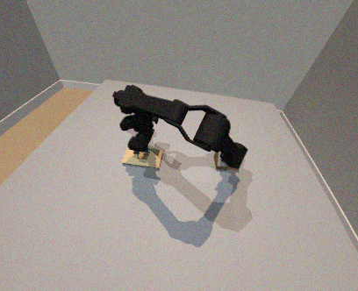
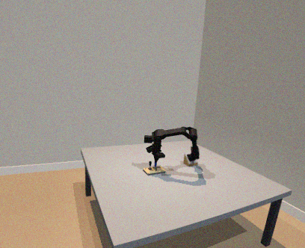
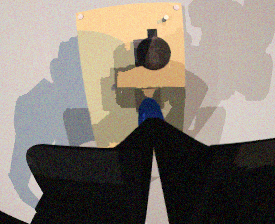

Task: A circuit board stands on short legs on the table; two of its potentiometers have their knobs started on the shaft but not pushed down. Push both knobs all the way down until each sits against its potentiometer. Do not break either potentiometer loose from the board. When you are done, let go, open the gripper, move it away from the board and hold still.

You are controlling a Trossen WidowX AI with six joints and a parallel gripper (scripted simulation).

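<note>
Now: the blue knob 2 cm below my gripper tip. Round my gripper tip: black knob 5 cm ahead, 1 cm to the right.
</note>
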